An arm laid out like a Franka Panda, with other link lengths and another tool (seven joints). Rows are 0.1 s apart.
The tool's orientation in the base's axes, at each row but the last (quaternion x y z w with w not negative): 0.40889 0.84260 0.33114 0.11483; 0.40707 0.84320 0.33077 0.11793; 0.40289 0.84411 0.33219 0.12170; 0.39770 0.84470 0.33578 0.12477; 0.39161 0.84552 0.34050 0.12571; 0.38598 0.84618 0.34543 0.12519; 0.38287 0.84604 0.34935 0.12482; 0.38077 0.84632 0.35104 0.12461; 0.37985 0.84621 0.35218 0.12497
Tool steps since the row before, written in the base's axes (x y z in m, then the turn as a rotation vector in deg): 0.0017 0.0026 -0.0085 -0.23 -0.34 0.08; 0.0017 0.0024 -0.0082 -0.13 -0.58 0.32; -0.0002 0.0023 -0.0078 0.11 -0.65 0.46; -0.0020 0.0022 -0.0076 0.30 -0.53 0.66; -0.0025 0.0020 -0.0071 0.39 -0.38 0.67; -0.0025 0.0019 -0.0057 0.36 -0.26 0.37; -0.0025 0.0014 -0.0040 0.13 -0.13 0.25; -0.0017 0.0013 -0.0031 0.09 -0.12 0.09; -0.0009 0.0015 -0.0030 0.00 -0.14 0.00
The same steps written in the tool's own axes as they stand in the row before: 0.0002 -0.0033 0.0084 -0.11 -0.24 -0.32; 0.0002 -0.0032 0.0081 -0.34 -0.13 -0.57; 0.0014 -0.0042 0.0068 -0.54 0.07 -0.59; 0.0025 -0.0052 0.0057 -0.56 0.37 -0.60; 0.0028 -0.0053 0.0050 -0.51 0.50 -0.49; 0.0028 -0.0044 0.0039 -0.41 0.34 -0.22; 0.0025 -0.0035 0.0024 -0.17 0.18 -0.18; 0.0019 -0.0025 0.0021 -0.14 0.06 -0.08; 0.0015 -0.0019 0.0025 -0.10 -0.06 -0.07
